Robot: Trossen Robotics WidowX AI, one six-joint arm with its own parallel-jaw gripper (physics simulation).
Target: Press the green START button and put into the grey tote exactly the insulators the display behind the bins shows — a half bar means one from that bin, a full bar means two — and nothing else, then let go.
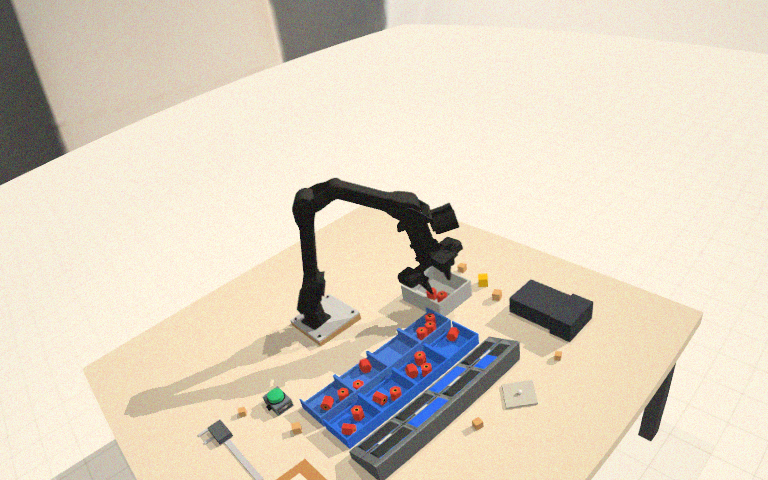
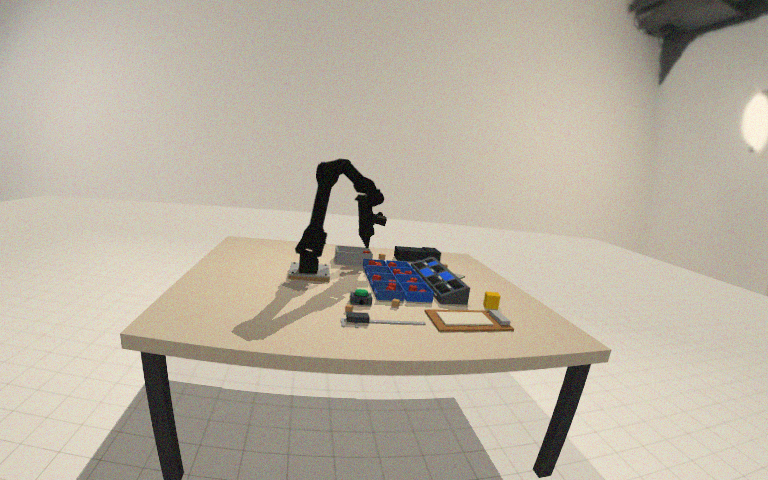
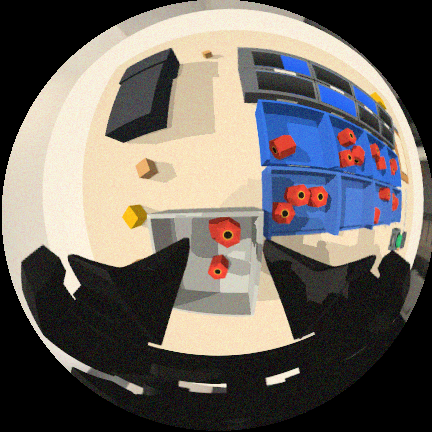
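Pixels of known places: gripper, fingertip midpoint: [image 1: 440, 286] [image 2: 367, 245] [image 3: 226, 244]; arm's base, origin of the base link: [image 1: 316, 319] [image 2: 307, 270].
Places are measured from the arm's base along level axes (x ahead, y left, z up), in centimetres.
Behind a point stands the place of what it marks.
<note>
My gripper [image 1: 440, 284] {x 26.3, y 24.1, z 5.9 cm} [image 2: 367, 247] {x 26.3, y 24.1, z 5.9 cm} [image 3: 226, 244] {x 26.3, y 24.1, z 5.9 cm} is open and empty over the grey tote [image 1: 417, 298] {x 19.8, y 21.1, z 1.4 cm} [image 2: 346, 255] {x 17.4, y 21.3, z 1.8 cm} [image 3: 215, 304] {x 14.3, y 27.3, z 1.4 cm}, its fingertips near rim height. Red insulators lie inside the tote: one [image 3: 227, 234] {x 26.3, y 24.2, z 3.4 cm}, seeming to overlap another, and a separate one [image 3: 218, 267] {x 21.0, y 26.0, z 0.9 cm}. The blue bins [image 1: 390, 354] {x 26.1, y 2.4, z -1.6 cm} [image 3: 355, 200] {x 27.6, y 0.7, z -1.6 cm} hold more insulators; the second bin of the arm-side row is empty. The display [image 1: 390, 461] {x 51.2, y -23.8, z 2.0 cm} [image 3: 245, 75] {x 47.8, y 18.7, z 1.4 cm} shows a half bar at the tote end of its far row, a full bar third in that row and a full bar second in its near row. The green START button [image 1: 275, 395] {x 15.5, y -26.5, z 1.7 cm} [image 2: 361, 293] {x 14.5, y -28.2, z 1.3 cm} [image 3: 399, 241] stands beyond the bins' other end.
A black box [image 1: 549, 305] {x 53.8, y 34.6, z 3.0 cm} [image 2: 416, 253] {x 51.1, y 31.5, z 2.1 cm} [image 3: 142, 95] {x 47.5, y 34.0, z 3.0 cm} stands past the tote. A yellow cube [image 1: 482, 280] {x 29.8, y 38.2, z 0.0 cm} [image 3: 134, 216] {x 29.1, y 38.1, z 0.5 cm} and a wooden cube [image 1: 496, 294] {x 36.7, y 35.0, z -0.1 cm} [image 3: 146, 168] {x 35.8, y 34.9, z 0.0 cm} lie near the tote. A caliper-like tool [image 1: 219, 431] {x 11.6, y -42.5, z -0.3 cm} [image 2: 356, 318] {x 10.3, y -44.2, z -0.7 cm} and an orange-framed board [image 2: 433, 322] {x 32.5, y -43.8, z -1.9 cm} lie beyond the button end.
</note>
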